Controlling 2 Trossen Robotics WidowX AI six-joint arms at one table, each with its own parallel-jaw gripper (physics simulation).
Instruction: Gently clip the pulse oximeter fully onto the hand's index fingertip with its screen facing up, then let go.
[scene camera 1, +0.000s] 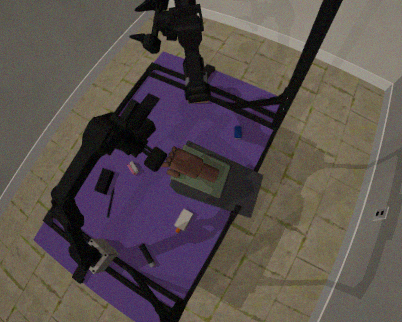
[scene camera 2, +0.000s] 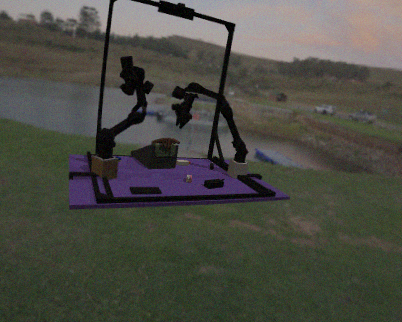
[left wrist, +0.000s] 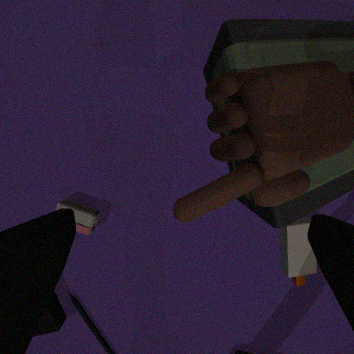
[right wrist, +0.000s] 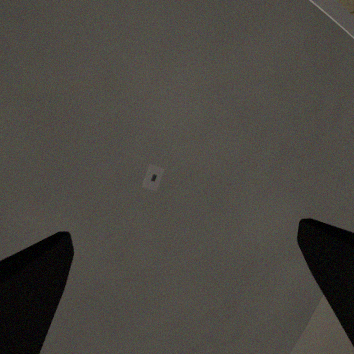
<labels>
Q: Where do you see a dark plate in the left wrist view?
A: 231, 31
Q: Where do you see the left gripper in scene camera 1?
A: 149, 150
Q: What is the left gripper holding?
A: Nothing.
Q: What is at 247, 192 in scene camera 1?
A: A dark plate.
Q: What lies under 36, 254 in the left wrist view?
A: The left gripper.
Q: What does the right gripper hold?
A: Nothing.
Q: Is the right gripper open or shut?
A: Open.
</labels>
